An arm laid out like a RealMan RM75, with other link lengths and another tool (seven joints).
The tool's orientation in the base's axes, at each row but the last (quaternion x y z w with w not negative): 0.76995, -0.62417, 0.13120, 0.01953; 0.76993, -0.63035, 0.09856, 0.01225; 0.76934, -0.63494, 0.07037, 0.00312; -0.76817, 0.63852, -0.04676, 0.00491
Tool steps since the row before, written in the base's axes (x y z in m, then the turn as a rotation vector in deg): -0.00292, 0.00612, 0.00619, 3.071, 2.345, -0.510; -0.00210, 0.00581, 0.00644, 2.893, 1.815, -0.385; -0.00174, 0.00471, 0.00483, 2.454, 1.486, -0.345; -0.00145, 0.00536, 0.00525, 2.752, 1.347, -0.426
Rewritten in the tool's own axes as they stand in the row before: -0.00499, 0.00065, -0.00768, -1.785, -3.415, 0.583; -0.00494, 0.00017, -0.00743, -1.284, -3.147, 0.512; -0.00438, 0.00038, -0.00541, -1.039, -2.657, 0.458; -0.00518, 0.00008, -0.00562, -0.854, -2.918, 0.569
